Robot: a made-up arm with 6 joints. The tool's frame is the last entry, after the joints. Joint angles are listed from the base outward.
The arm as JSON. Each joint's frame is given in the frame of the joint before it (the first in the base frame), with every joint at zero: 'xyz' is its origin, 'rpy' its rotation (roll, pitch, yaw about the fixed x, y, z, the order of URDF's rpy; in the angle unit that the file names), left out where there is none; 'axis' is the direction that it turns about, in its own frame. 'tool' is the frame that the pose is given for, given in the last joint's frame.
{
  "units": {
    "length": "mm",
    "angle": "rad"
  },
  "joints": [
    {
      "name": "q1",
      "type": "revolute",
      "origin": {
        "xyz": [
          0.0,
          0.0,
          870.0
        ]
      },
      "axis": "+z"
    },
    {
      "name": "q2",
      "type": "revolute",
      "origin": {
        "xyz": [
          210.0,
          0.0,
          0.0
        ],
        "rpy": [
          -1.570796,
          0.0,
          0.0
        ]
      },
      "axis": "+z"
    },
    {
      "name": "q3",
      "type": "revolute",
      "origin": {
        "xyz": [
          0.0,
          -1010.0,
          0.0
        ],
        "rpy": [
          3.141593,
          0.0,
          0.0
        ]
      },
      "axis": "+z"
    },
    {
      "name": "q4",
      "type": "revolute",
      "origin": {
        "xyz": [
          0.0,
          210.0,
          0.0
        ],
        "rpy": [
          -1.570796,
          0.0,
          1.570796
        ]
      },
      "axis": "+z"
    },
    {
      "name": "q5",
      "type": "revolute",
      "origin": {
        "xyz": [
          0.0,
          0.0,
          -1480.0
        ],
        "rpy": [
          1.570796,
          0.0,
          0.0
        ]
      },
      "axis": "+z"
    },
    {
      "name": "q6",
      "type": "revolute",
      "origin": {
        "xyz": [
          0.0,
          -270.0,
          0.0
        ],
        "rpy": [
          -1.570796,
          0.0,
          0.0
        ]
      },
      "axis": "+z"
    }
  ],
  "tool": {
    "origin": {
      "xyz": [
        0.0,
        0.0,
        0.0
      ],
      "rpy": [
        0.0,
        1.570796,
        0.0
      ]
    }
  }
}
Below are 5 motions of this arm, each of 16 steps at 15 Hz.
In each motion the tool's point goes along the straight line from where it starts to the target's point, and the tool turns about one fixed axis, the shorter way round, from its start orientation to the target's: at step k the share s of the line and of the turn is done. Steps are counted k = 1, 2, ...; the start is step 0. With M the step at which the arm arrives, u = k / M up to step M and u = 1 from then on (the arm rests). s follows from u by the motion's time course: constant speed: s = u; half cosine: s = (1 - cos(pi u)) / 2; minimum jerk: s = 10 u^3 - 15 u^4 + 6 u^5.
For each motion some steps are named. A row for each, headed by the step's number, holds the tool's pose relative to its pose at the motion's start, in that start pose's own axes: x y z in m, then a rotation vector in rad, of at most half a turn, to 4 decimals.
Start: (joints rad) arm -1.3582 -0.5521 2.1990 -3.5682 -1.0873 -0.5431
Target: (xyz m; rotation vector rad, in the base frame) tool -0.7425 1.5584 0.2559 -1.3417 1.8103 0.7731
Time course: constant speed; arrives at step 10
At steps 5, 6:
5: 0.4290 -0.5229 -0.5469 0.0828 0.5384 -0.3931
6: 0.5148 -0.6275 -0.6563 0.0994 0.6461 -0.4718

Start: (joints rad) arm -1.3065 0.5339 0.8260 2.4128 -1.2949 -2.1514
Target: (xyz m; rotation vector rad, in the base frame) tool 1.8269 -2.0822 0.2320 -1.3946 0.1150 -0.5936
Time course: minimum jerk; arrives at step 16
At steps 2, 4, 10, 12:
2: -0.0428 0.0013 -0.0110 -0.0032 -0.0049 0.0283
4: -0.2758 0.0083 -0.0710 -0.0203 -0.0316 0.1823
10: -1.9310 0.0581 -0.4972 -0.1423 -0.2216 1.2764
12: -2.3884 0.0719 -0.6150 -0.1760 -0.2741 1.5788

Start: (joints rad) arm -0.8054 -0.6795 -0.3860 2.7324 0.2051 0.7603
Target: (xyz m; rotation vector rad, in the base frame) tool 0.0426 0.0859 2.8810 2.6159 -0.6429 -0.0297
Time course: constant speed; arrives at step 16
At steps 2, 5, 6, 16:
2: -0.1445 0.0114 -0.0883 -0.0061 0.0103 -0.0309
5: -0.3612 0.0286 -0.2208 -0.0153 0.0257 -0.0771
6: -0.4334 0.0343 -0.2650 -0.0183 0.0309 -0.0926
16: -1.1557 0.0914 -0.7067 -0.0488 0.0823 -0.2469

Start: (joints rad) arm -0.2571 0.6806 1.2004 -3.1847 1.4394 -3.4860
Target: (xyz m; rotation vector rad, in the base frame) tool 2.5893 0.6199 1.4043 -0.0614 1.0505 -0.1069
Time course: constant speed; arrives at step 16
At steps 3, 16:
3: 0.1699 0.1838 -0.1575 -0.1065 0.0225 -0.0073
16: 0.9061 0.9801 -0.8401 -0.5681 0.1198 -0.0392

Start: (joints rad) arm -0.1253 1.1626 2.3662 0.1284 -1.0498 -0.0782
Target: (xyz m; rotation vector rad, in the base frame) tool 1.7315 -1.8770 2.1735 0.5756 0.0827 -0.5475
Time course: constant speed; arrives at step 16
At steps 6, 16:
6: 0.1117 -0.6005 -0.2251 0.1879 0.1103 -0.1365
16: 0.2978 -1.6013 -0.6002 0.5010 0.2940 -0.3640

